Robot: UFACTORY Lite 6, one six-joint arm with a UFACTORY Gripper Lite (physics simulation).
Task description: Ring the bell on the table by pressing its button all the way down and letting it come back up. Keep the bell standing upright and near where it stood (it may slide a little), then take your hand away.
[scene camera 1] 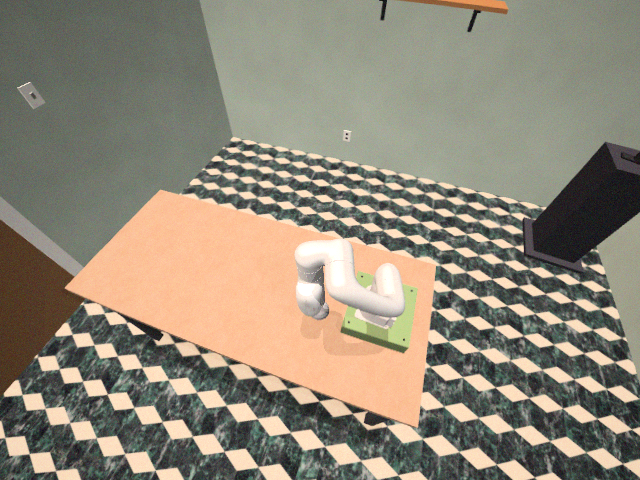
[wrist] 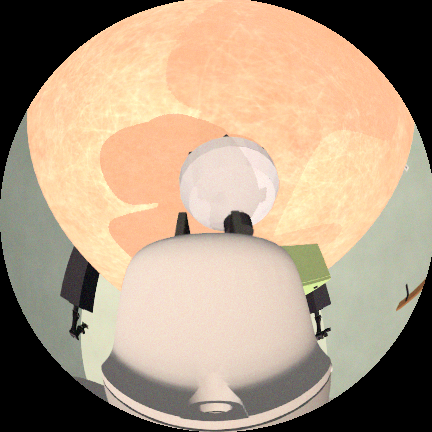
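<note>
The bell shows in the wrist view as a pale, shiny dome with small dark points at its far rim. It looks upright on the table. My gripper has its two dark fingers apart, with a gap between them, over the near edge of the dome. The right fingertip overlaps the dome, and a dark rounded part shows there; I cannot tell whether it is the button or part of the finger, nor whether they touch. In the scene view the bell and fingers do not show, hidden by the arm.
The white arm rises from a green base plate near the table's right end. A tall dark cabinet-like block stands on the floor beyond that end. An orange shelf hangs on the wall.
</note>
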